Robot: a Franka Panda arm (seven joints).
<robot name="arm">
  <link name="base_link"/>
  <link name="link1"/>
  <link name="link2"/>
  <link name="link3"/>
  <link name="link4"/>
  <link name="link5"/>
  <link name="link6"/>
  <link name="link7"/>
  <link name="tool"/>
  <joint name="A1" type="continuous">
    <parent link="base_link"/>
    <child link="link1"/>
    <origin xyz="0 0 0.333" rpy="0 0 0"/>
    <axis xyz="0 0 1"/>
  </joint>
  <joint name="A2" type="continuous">
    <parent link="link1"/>
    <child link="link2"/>
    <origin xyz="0 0 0" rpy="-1.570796 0 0"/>
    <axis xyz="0 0 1"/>
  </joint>
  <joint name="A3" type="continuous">
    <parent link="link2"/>
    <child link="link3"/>
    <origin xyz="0 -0.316 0" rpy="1.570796 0 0"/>
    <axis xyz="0 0 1"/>
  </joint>
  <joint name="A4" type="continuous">
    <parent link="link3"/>
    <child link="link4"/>
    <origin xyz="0.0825 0 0" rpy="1.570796 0 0"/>
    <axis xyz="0 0 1"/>
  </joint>
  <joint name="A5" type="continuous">
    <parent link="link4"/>
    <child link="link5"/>
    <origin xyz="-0.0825 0.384 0" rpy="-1.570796 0 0"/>
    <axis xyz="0 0 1"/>
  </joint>
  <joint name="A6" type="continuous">
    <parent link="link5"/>
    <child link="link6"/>
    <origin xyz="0 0 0" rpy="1.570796 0 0"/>
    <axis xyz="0 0 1"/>
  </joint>
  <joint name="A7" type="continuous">
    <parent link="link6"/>
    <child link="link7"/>
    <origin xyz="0.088 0 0" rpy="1.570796 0 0"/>
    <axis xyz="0 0 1"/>
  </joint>
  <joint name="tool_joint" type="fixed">
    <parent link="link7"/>
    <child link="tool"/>
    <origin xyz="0 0 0.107" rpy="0 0 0"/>
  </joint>
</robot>
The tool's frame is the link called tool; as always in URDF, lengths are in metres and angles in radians. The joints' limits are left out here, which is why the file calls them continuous.
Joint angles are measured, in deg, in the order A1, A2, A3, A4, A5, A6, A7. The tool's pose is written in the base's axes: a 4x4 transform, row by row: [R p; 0 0 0 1], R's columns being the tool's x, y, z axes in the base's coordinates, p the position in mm. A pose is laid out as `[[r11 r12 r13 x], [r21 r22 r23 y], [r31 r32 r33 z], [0 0 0 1]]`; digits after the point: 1 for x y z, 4 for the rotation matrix.
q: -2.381 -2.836 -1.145 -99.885 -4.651 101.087 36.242
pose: [[0.7734 -0.6305 0.0658 551.8], [-0.6255 -0.7758 -0.0828 -41.4], [0.1033 0.0228 -0.9944 587.2], [0 0 0 1]]
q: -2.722 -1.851 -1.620 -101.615 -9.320 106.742 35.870
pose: [[0.7766 -0.6200 0.1116 562.6], [-0.6011 -0.7824 -0.1631 -55.5], [0.1884 0.0596 -0.9803 573.2], [0 0 0 1]]
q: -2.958 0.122 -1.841 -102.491 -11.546 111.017 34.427
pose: [[0.7951 -0.5915 0.1341 575.7], [-0.5632 -0.8021 -0.1988 -62.0], [0.2252 0.0825 -0.9708 553.8], [0 0 0 1]]
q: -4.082 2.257 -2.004 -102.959 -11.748 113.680 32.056
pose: [[0.8122 -0.5683 0.1315 585.6], [-0.5391 -0.8174 -0.2029 -75.0], [0.2228 0.0939 -0.9703 532.7], [0 0 0 1]]
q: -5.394 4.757 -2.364 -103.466 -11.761 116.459 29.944
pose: [[0.8236 -0.5538 0.1228 594.8], [-0.5251 -0.8262 -0.2042 -92.0], [0.2145 0.1037 -0.9712 507.3], [0 0 0 1]]
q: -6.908 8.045 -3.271 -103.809 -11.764 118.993 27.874
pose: [[0.8300 -0.5493 0.0965 602.8], [-0.5232 -0.8268 -0.2063 -117.3], [0.1931 0.1208 -0.9737 474.0], [0 0 0 1]]
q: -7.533 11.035 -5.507 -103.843 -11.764 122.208 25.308
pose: [[0.8344 -0.5438 0.0898 608.3], [-0.5167 -0.8284 -0.2160 -146.7], [0.1919 0.1338 -0.9723 447.3], [0 0 0 1]]
